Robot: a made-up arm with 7 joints. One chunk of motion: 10 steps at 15 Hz.
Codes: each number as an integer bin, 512 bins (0 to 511) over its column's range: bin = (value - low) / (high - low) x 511, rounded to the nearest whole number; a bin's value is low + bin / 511 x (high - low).
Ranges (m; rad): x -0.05..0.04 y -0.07..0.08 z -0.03..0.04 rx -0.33..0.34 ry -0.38..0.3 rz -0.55..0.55
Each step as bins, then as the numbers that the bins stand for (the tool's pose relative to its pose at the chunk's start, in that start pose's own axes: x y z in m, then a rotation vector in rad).
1 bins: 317 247 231 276 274 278
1 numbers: 0.0058 0.0025 0.0016 0.0319 -0.0154 0.0484
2 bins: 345 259 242 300 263 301
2 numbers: 0.0108 0.0060 0.0032 0.0633 -0.0300 0.0979
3 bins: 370 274 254 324 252 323
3 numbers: 0.0152 0.0104 0.0048 0.0948 -0.0447 0.1453
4 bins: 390 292 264 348 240 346
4 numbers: 0.0187 0.0157 0.0062 0.1263 -0.0606 0.1948
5 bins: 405 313 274 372 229 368
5 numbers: 0.0213 0.0219 0.0075 0.1577 -0.0753 0.2422
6 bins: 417 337 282 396 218 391
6 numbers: 0.0234 0.0289 0.0086 0.1892 -0.0899 0.2917
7 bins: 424 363 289 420 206 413
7 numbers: 0.0247 0.0366 0.0096 0.2207 -0.1059 0.3390
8 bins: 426 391 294 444 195 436
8 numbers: 0.0250 0.0448 0.0103 0.2522 -0.1205 0.3886
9 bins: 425 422 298 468 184 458
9 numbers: 0.0249 0.0539 0.0108 0.2836 -0.1351 0.4359
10 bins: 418 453 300 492 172 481
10 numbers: 0.0236 0.0630 0.0111 0.3151 -0.1511 0.4854
